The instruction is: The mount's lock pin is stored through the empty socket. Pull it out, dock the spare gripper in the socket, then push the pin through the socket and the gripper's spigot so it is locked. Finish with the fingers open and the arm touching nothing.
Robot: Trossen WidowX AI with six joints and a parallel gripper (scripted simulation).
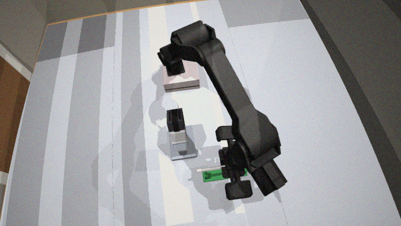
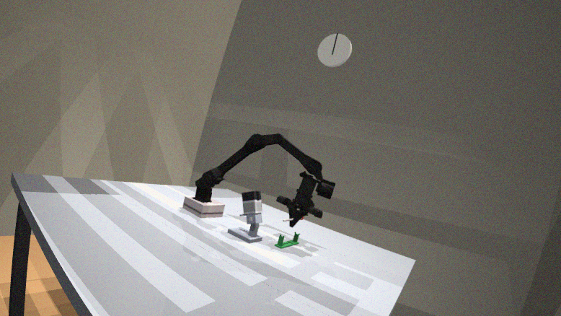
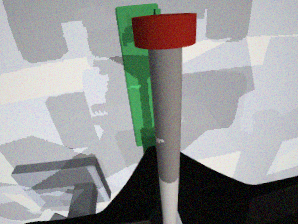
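Right now my gripper tip is 5 cm above the green cradle and 1 cm to the right of it. The rest, counted from my gripper tip: grey mount: 12 cm behind, 10 cm to the right, 2 cm below; then spare gripper: 13 cm behind, 10 cm to the right, 5 cm above.
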